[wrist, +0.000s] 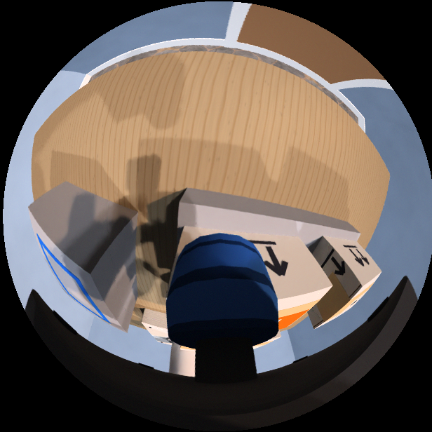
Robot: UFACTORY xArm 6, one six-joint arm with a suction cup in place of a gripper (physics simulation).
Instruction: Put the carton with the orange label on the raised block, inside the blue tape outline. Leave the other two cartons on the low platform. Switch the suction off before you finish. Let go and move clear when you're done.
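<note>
The carton with the orange label [305, 267] rests on the low platform [235, 215]; its orange label shows at its lower edge in the view, partly behind the cup. My suction cup [221, 240] is blue, very close to this carton and covers much of it. No carton hangs from the cup; whether the cup touches the carton is hidden. A second carton [362, 257] with arrows and a tan band stands to the right, a gap away. The raised block [112, 272] is at the left, with the blue tape outline [75, 276] on its top, seen at a shallow angle.
The wooden table [210, 105] spans the upper view, with shadows of the arm and the objects on it. A small pale box [155, 322] shows partly at the bottom left of the cup, beside a pale cylinder [182, 360]. The raised block and platform stand apart.
</note>
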